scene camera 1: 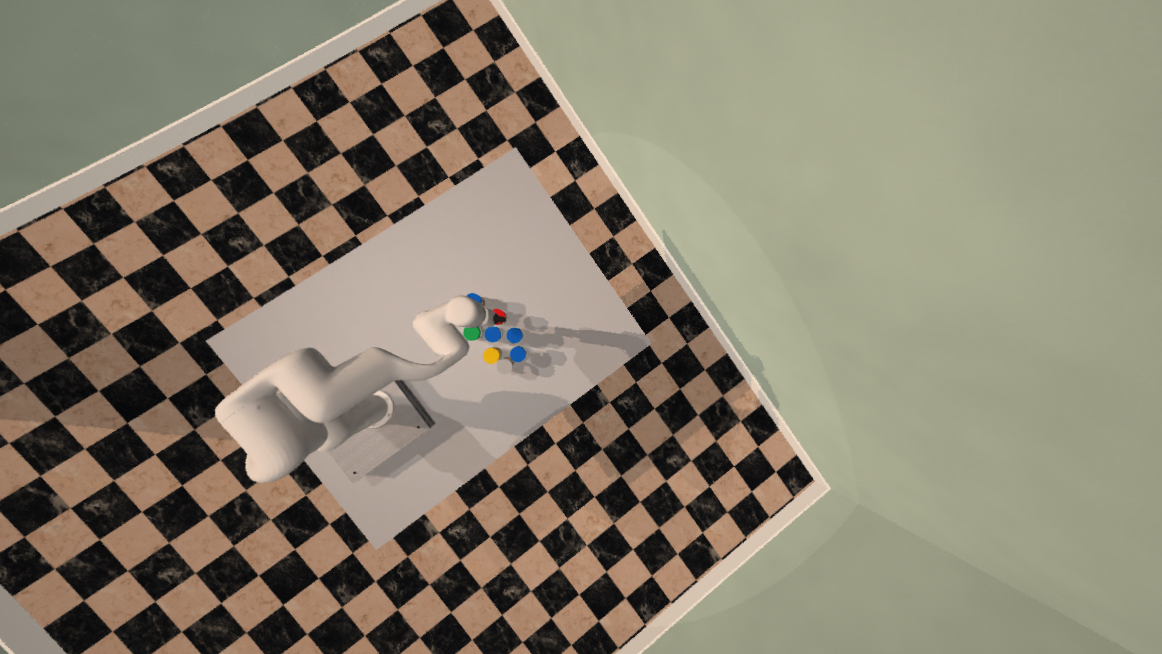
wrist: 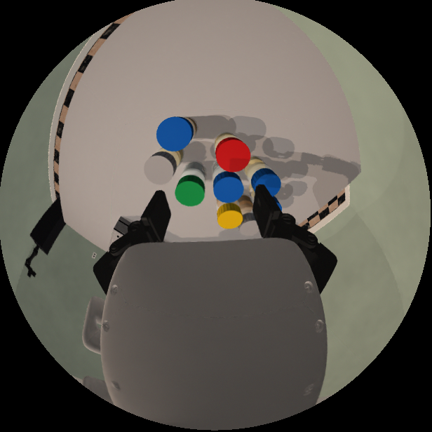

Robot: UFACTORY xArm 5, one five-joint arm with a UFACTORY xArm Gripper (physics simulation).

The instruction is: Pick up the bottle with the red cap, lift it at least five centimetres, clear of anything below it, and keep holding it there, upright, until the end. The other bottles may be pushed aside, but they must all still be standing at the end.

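Seen in the pictures: arm's base, origin of the base link: (scene camera 1: 374, 408).
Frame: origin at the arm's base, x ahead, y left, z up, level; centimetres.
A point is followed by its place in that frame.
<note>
The bottle with the red cap (scene camera 1: 498, 312) @(x 52.3, y 1.9, z 3.8 cm) (wrist: 233, 155) stands among other bottles. In the wrist view it is beyond the fingertips, right of the middle between them. My gripper (wrist: 210, 199) is open, with nothing between its fingers. In the scene view a black gripper part overlaps the red cap and the arm hides the rest. Behind the red-capped bottle, nearer the fingers in the wrist view, stand a middle blue-capped bottle (scene camera 1: 492, 333) @(x 46.5, y -2.7, z 3.7 cm) (wrist: 228, 187) and a right blue-capped bottle (scene camera 1: 514, 334) @(x 52.2, y -7.4, z 3.7 cm) (wrist: 266, 182).
A blue-capped bottle (scene camera 1: 474, 298) @(x 48.6, y 10.5, z 3.7 cm) (wrist: 175, 133), a grey-capped bottle (wrist: 159, 168) and a green-capped bottle (scene camera 1: 471, 333) @(x 40.8, y 1.4, z 3.7 cm) (wrist: 190, 191) stand left in the wrist view. A yellow-capped bottle (scene camera 1: 491, 355) @(x 41.7, y -8.6, z 3.7 cm) (wrist: 230, 216) and another blue-capped bottle (scene camera 1: 517, 354) @(x 49.0, y -13.6, z 3.8 cm) stand near the right finger, which partly hides the latter.
</note>
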